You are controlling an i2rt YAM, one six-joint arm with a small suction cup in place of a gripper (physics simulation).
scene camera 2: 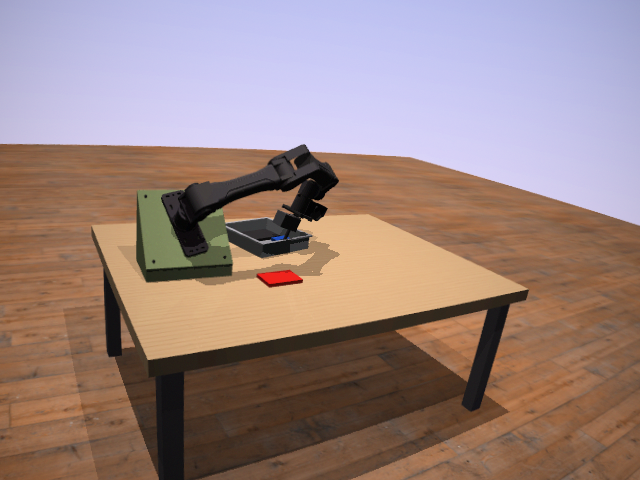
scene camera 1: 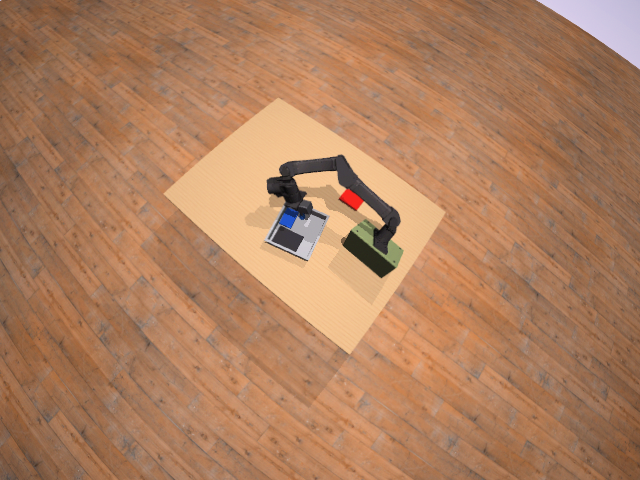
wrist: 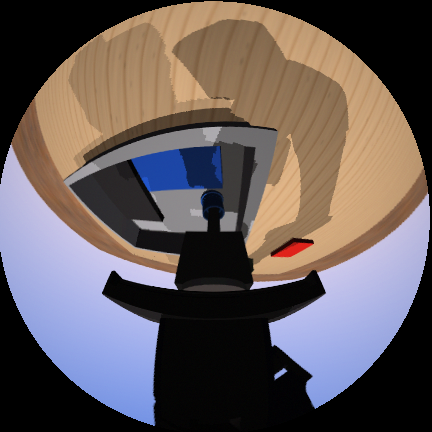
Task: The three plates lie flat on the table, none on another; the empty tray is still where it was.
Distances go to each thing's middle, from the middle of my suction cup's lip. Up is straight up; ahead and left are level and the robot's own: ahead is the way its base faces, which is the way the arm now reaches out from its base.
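My suction cup is 10 mm above the blue plate (wrist: 192,167), 40 mm to the right of it and 50 mm short of it. The black plate (wrist: 121,182) is 10 mm below my suction cup and 140 mm to the left of it. The grey tray (scene camera 2: 299,240) is 10 mm above my suction cup, 20 mm behind it and 80 mm to the left of it.
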